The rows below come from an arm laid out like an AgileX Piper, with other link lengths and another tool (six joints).
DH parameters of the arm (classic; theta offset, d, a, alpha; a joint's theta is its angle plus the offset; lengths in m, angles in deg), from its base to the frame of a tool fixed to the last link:
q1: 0 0.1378 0 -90
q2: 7.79 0 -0.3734 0
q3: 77.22 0 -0.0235 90
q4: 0 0.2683 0 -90
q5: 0 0 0 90
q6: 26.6 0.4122 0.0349 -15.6
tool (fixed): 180 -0.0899 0 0
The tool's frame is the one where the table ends.
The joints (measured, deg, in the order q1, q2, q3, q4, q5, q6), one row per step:
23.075, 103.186, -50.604, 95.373, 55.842, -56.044
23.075, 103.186, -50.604, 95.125, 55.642, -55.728
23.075, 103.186, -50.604, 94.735, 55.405, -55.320
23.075, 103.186, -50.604, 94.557, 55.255, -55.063
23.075, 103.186, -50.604, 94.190, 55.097, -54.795
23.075, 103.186, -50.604, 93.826, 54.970, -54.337
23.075, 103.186, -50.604, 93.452, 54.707, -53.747
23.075, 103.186, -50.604, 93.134, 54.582, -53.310
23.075, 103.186, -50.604, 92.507, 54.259, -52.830
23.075, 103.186, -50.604, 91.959, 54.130, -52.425
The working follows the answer.
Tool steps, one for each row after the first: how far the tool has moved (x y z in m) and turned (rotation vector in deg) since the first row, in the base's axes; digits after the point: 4 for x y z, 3 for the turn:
-0.0001, -0.0006, -0.0014, -0.272, 0.187, -0.066
-0.0005, -0.0015, -0.0033, -0.651, 0.412, -0.089
-0.0005, -0.0019, -0.0043, -0.847, 0.570, -0.154
-0.0011, -0.0027, -0.0059, -1.167, 0.685, -0.092
-0.0019, -0.0034, -0.0073, -1.449, 0.981, -0.084
-0.0021, -0.0043, -0.0091, -1.822, 1.365, -0.213
-0.0027, -0.0049, -0.0103, -2.076, 1.651, -0.234
-0.0035, -0.0064, -0.0133, -2.658, 1.843, -0.187
-0.0047, -0.0074, -0.0153, -3.063, 2.029, -0.037

Tool pose at each row, in the base's axes (x y z in m, rotation vector in deg; rounded; the steps above come from the unrounded poses):
0.2907, 0.4306, 0.1725, -94.321, 18.528, 3.666
0.2906, 0.4300, 0.1712, -94.581, 18.746, 3.729
0.2902, 0.4291, 0.1692, -94.956, 18.966, 3.840
0.2902, 0.4286, 0.1683, -95.141, 19.157, 3.891
0.2896, 0.4278, 0.1666, -95.470, 19.219, 3.984
0.2888, 0.4272, 0.1652, -95.754, 19.461, 4.193
0.2886, 0.4263, 0.1634, -96.105, 19.891, 4.356
0.2880, 0.4257, 0.1622, -96.355, 20.148, 4.540
0.2872, 0.4242, 0.1593, -96.941, 20.303, 4.647
0.2860, 0.4231, 0.1573, -97.370, 20.356, 4.854

